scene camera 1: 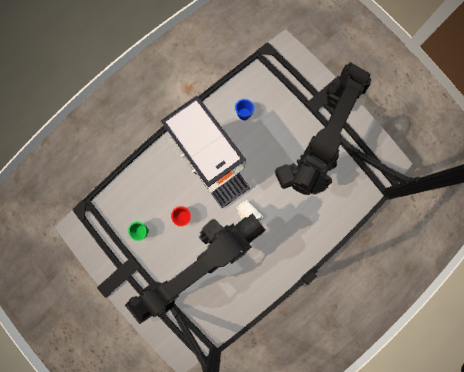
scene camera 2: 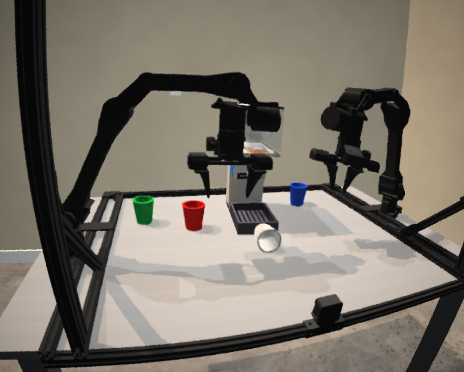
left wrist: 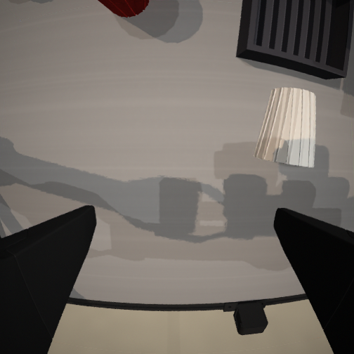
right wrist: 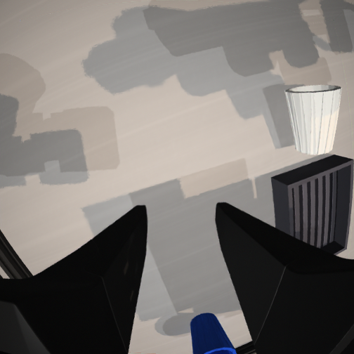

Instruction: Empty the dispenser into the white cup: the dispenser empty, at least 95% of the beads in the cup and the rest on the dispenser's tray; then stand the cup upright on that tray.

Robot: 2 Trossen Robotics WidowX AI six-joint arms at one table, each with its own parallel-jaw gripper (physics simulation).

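Frame: origin at the left arm's base, x ahead, y left, z up, level; millimetres.
Seen in the pictures: left gripper, between the fingertips: [scene camera 2: 227, 197]; right gripper, between the fingertips: [scene camera 2: 337, 191]; right arm's base, origin of its link: [scene camera 1: 333, 99] [scene camera 2: 387, 211].
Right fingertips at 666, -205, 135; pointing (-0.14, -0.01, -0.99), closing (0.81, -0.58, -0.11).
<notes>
Pixels of each thing's top centre, then the offset from my right fingertips to it, as dx, dy, dz.
- white cup, centre of its top: [scene camera 2: 267, 223] [scene camera 1: 248, 212] -179, +73, -89
- dispenser, centre of its top: [scene camera 1: 205, 146] [scene camera 2: 254, 104] -114, +261, +208
- red cup, centre of its top: [scene camera 2: 193, 204] [scene camera 1: 180, 216] -311, +255, -79
- green cup, centre of its top: [scene camera 2: 143, 199] [scene camera 1: 137, 231] -437, +354, -79
- blue cup, centre of its top: [scene camera 1: 244, 107] [scene camera 2: 298, 185] +118, +278, -79
The white cup [scene camera 1: 249, 211] [scene camera 2: 268, 239] [left wrist: 290, 127] [right wrist: 314, 120] lies on its side on the table, just off the tray's front, its mouth turned away from the dispenser. The dispenser [scene camera 1: 202, 140] [scene camera 2: 237, 190] stands upright; the left arm partly hides its clear hopper in scene camera 2, and I cannot make out beads. Its slotted dark tray [scene camera 2: 250, 228] [left wrist: 290, 64] [right wrist: 281, 205] holds no cup. My left gripper [scene camera 2: 228, 196] [left wrist: 187, 217] is open and empty, above the table near the cup. My right gripper [scene camera 2: 339, 188] [right wrist: 181, 212] is partly open and empty, farther right, high above the table.
A red cup [scene camera 1: 181, 216] [scene camera 2: 193, 216] [left wrist: 127, 6] and a green cup [scene camera 1: 138, 231] [scene camera 2: 144, 210] stand left of the tray in scene camera 2. A blue cup [scene camera 1: 244, 109] [scene camera 2: 298, 195] [right wrist: 207, 332] stands right of the dispenser there. A black frame surrounds the table.
</notes>
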